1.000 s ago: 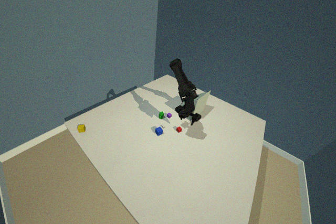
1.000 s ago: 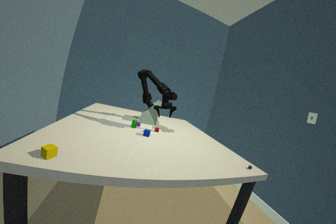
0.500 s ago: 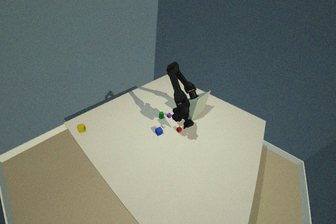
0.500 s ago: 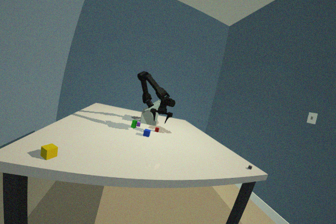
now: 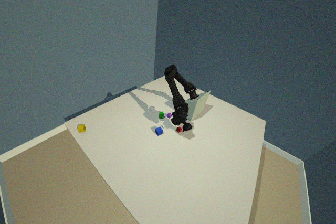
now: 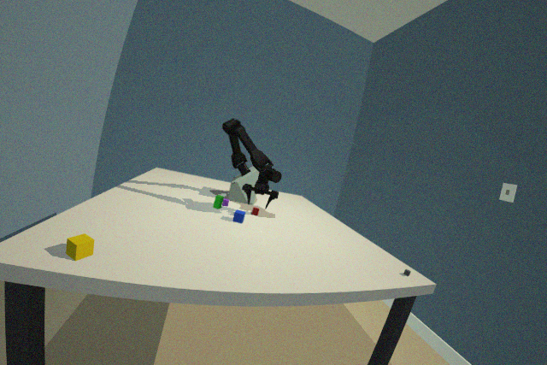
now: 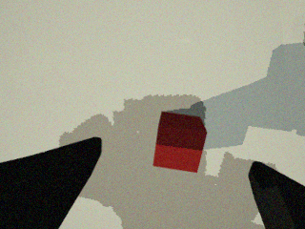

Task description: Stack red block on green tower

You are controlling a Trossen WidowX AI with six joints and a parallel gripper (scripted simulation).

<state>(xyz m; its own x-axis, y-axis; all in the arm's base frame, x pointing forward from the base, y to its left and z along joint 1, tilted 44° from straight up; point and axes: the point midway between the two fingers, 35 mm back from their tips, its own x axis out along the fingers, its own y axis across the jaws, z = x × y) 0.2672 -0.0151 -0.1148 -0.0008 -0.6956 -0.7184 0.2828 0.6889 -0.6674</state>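
My gripper tip is now 30 mm above the red block. Also, from my gripper tip: purple block (160 mm to the right, 60 mm behind, 30 mm below); then yellow block (550 mm ahead, 490 mm to the right, 20 mm below); then blue block (130 mm ahead, 90 mm to the right, 20 mm below).
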